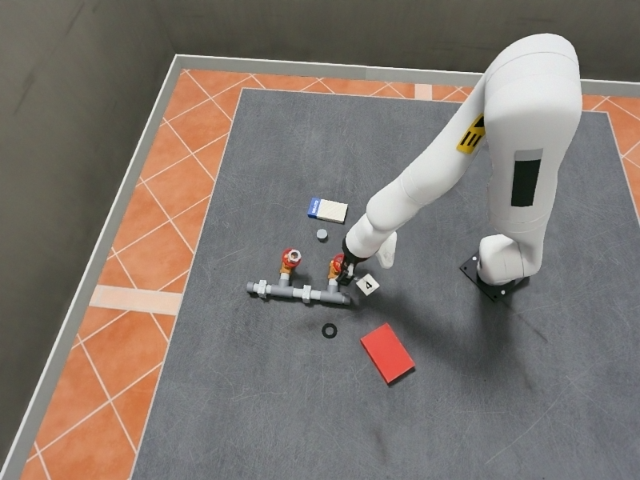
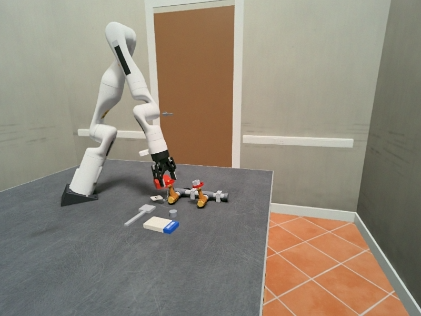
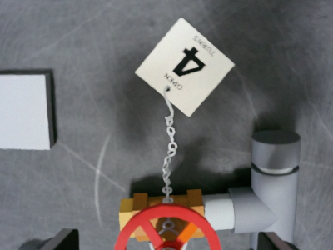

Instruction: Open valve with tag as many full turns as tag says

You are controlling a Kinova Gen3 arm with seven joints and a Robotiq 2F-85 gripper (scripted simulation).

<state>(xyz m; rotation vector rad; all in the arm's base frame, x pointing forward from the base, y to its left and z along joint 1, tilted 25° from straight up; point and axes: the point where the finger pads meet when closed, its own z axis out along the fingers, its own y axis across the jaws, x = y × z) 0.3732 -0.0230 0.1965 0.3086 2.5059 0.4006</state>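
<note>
The white tag is 90 mm below my hand, 70 mm behind it and 20 mm to the left of it. Round my hand: grey paddle: 130 mm to the right, 90 mm below, 60 mm behind; blue box: 210 mm to the right, 80 mm below, 50 mm ahead; red block: 200 mm to the left, 120 mm behind, 80 mm below.
</note>
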